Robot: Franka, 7 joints.
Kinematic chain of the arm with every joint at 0, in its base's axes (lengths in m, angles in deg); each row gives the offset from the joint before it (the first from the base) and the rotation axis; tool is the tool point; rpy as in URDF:
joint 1: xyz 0 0 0.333 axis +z
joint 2: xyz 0 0 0 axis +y
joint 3: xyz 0 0 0.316 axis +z
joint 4: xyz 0.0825 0 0 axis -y
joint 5: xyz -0.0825 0 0.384 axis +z
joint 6: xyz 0 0 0 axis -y
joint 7: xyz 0.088 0 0 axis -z
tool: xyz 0 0 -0.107 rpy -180 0 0
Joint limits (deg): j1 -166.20..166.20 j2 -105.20..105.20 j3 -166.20..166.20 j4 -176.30..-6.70 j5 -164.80..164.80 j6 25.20..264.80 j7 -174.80..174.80
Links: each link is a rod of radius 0.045 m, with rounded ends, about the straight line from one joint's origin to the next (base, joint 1, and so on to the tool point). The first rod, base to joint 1, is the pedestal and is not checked.
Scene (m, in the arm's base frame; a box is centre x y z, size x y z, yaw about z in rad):
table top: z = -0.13
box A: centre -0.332 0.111 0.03 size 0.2 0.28 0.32 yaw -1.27
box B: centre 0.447 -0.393 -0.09 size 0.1 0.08 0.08 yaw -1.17
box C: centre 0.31 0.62 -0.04 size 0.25 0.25 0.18 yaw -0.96
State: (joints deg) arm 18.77 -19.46 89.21 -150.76 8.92 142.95 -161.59
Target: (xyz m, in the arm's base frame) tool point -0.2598 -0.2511 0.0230
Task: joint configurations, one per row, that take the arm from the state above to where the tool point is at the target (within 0.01 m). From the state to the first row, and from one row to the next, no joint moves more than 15 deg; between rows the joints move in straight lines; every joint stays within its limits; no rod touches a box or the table.
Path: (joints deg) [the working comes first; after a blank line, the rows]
Joints at the target: 68.21 -38.04 161.94 -142.15 7.69 143.83 -161.59
Straight joint move there: touches box A.

1: 31.20 -21.47 100.70 -136.68 14.64 156.56 -164.89
2: 43.62 -23.48 112.20 -122.59 20.36 170.18 -168.20
3: 56.05 -25.49 123.69 -108.51 26.08 183.79 -171.50
4: 68.47 -27.50 135.19 -94.42 31.79 197.40 -174.80
5: 68.41 -30.13 141.88 -106.36 25.77 184.01 -171.50
6: 68.34 -32.77 148.57 -118.29 19.74 170.61 -168.20
7: 68.27 -35.41 155.25 -130.22 13.72 157.22 -164.89
8: 68.21 -38.04 161.94 -142.15 7.69 143.83 -161.59

